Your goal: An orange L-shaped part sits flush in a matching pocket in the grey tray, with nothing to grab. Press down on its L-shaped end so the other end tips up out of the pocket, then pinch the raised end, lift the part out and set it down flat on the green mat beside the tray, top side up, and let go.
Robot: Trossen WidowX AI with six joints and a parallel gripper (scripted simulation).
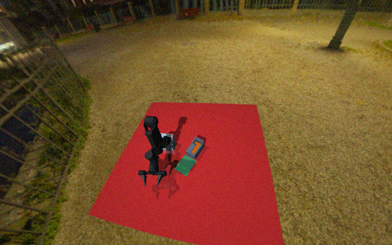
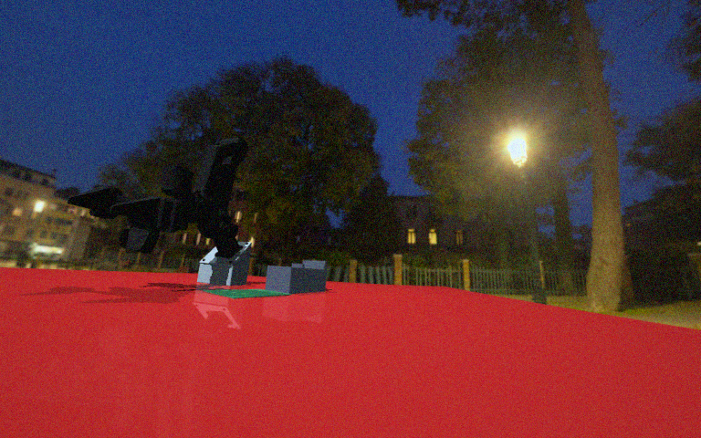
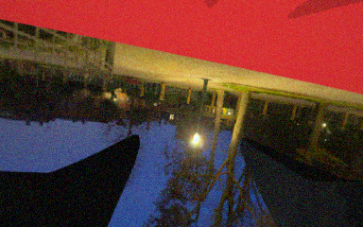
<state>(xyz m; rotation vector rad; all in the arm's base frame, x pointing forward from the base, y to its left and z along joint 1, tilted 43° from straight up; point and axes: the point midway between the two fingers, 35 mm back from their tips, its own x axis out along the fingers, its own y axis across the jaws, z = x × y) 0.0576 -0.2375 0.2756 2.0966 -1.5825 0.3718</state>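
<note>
Right now the orange L-shaped part is 18 cm ahead of my gripper tip, 42 cm to the left of it and 8 cm below it. The rest, counted from my gripper tip: green mat: 13 cm ahead, 26 cm to the left, 15 cm below.
</note>
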